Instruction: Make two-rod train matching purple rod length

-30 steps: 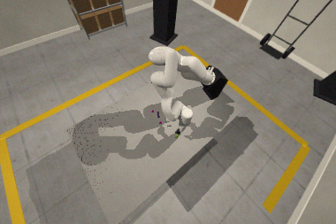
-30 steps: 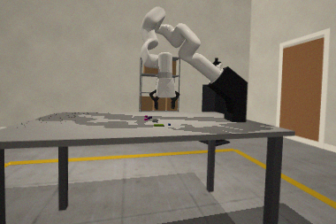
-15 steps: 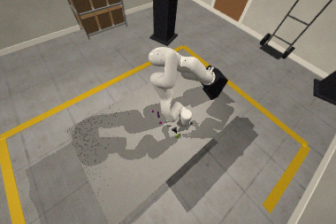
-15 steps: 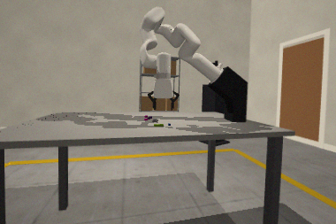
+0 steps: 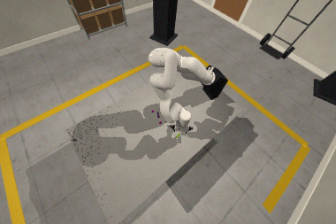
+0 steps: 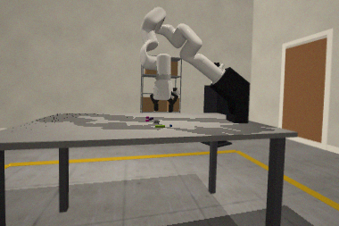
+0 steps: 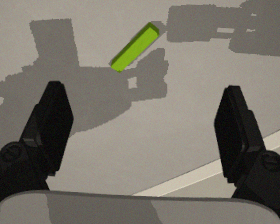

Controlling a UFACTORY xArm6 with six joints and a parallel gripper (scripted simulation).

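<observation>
Right now my hand is 9 cm above the lime rod and 2 cm short of it. From my hand the other things lie so: blue rod: 9 cm below, 5 cm behind, 1 cm to the left; purple rod: 25 cm to the right, 9 cm below, 5 cm behind.
</observation>
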